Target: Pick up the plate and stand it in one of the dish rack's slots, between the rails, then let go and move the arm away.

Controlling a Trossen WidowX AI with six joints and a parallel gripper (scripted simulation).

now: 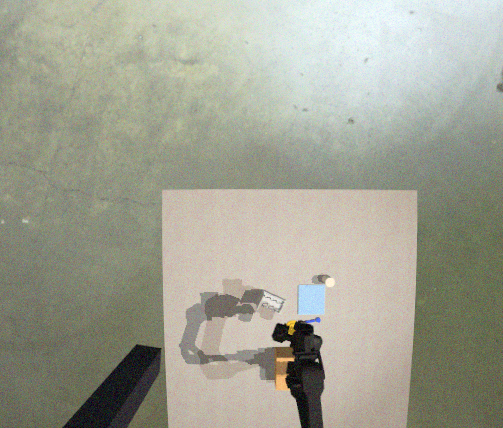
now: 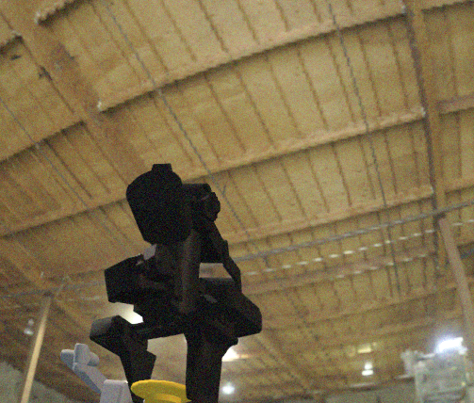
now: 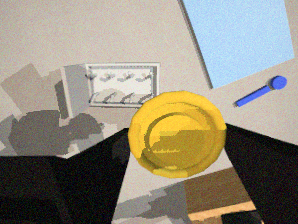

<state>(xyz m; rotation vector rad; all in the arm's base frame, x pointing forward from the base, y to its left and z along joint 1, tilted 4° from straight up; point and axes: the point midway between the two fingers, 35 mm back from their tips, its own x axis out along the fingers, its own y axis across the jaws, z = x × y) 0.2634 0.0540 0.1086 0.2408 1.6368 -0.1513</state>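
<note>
Right now my gripper tip is 30 mm short of the grey dish rack, 80 mm to the right of it and 150 mm above it. From my gripper tip the other things lie so: yellow plate 10 mm above; blue spoon 50 mm behind, 150 mm to the right, 170 mm below; light blue mat 50 mm ahead, 120 mm to the right, 170 mm below.
</note>
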